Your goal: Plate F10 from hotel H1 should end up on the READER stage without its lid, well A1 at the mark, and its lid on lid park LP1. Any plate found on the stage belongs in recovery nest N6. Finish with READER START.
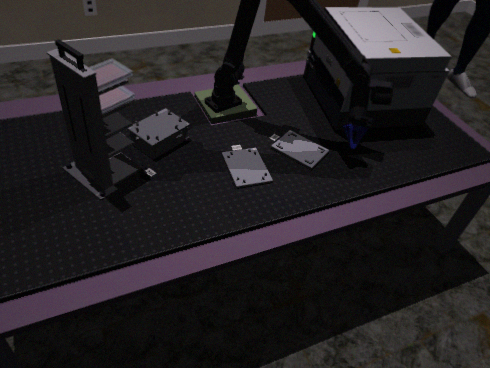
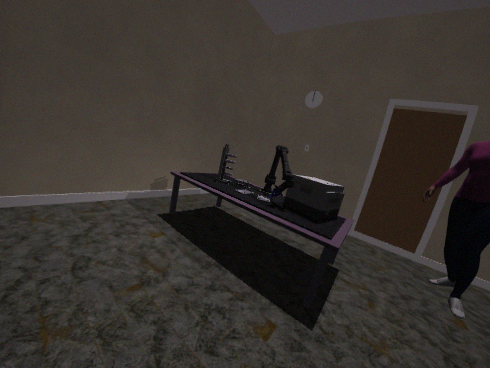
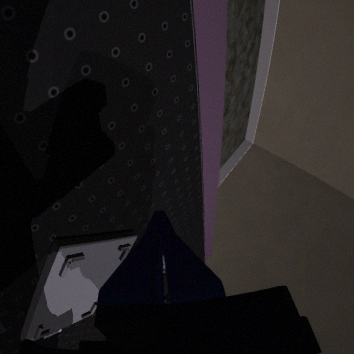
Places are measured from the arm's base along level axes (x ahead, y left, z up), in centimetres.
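Pixels of known places: gripper, fingertip midpoint: [image 1: 352, 148] [image 2: 270, 197] [image 3: 159, 216]; arm's base at its link origin: [image 1: 223, 102] [image 2: 267, 191].
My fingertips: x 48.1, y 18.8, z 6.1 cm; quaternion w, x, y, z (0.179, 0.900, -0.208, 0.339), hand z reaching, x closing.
For each thing: its top centre in the pictures, then the offset to it from my fingertips.
- reader at its top centre: [image 1: 382, 30] [image 2: 319, 180] dx -26.3, dy +32.7, dz +22.6 cm
- tilted-looking flat holder at its top centre: [image 3: 83, 294] [image 1: 300, 146] dx -13.5, dy -9.5, dz -5.4 cm
- raised block at its top centre: [image 1: 158, 121] [image 2: 242, 179] dx -40.7, dy -49.0, dz +0.4 cm
My gripper [image 1: 353, 143] [image 3: 159, 216], with blue fingers, is shut and empty. It hangs low in front of the reader [image 1: 405, 90] [image 2: 315, 195], a big box with a white top; the arm hides part of its front, and no stage shows. The hotel rack [image 1: 80, 120] [image 2: 223, 162] stands at the left. Two pinkish plates, an upper one [image 1: 111, 74] and a lower one [image 1: 117, 99], sit on its upper shelves. A tilted-looking flat holder [image 1: 300, 148] [image 3: 75, 290] with corner brackets lies left of my gripper. Another flat holder [image 1: 247, 168] has small pegs. Labels are unreadable.
A raised block [image 1: 160, 127] with pegs on top stands between the hotel rack and the arm's green base [image 1: 227, 116]. Small white tags [image 1: 150, 172] lie by the holders. A green light [image 1: 314, 34] shows on the reader. A person [image 2: 462, 220] stands beyond the table.
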